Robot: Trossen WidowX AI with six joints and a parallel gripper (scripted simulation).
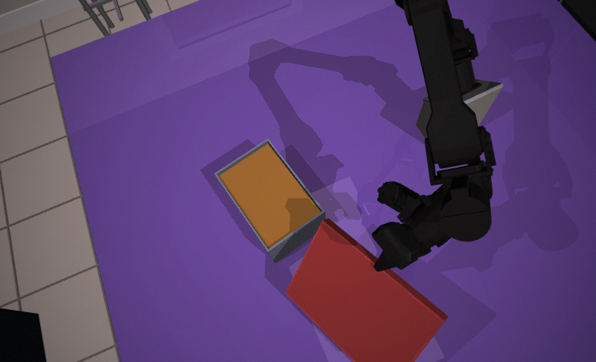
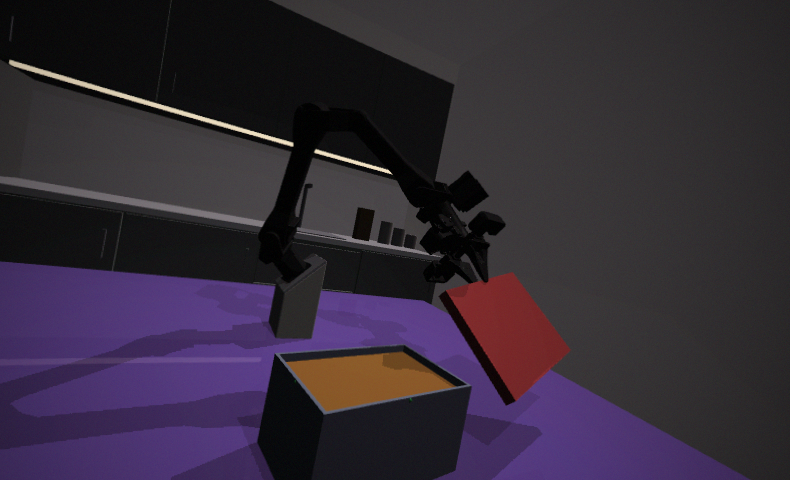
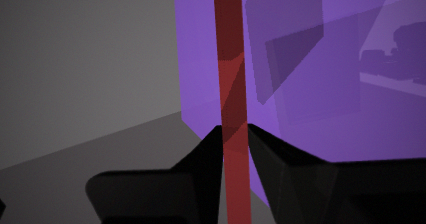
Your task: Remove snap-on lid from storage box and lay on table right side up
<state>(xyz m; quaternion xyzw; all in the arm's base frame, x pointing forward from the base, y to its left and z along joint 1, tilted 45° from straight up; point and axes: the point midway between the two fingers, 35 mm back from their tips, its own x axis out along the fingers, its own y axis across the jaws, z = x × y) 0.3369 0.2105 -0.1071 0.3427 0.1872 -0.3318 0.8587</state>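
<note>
The red lid lies 6 cm ahead of my gripper tip, 3 cm to the left of it and 5 cm below it. The rest, counted from my gripper tip: dark grey storage box (9 cm ahead, 25 cm to the right, 16 cm below).
</note>
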